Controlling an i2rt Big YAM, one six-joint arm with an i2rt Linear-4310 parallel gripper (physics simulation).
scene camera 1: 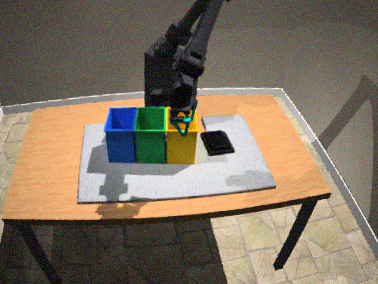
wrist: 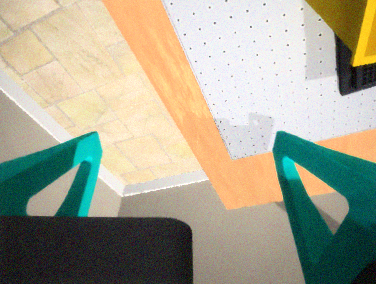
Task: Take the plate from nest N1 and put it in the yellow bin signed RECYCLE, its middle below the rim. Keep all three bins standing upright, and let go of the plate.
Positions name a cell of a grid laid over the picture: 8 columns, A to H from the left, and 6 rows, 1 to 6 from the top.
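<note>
A yellow bin (scene camera 1: D4) is here in the scene, and with it I see a green bin (scene camera 1: D3) and a blue bin (scene camera 1: C3). The green bin is out of frame in the wrist view, and the blue bin is out of frame in the wrist view as well. My gripper (wrist: D3) is visible too.
</note>
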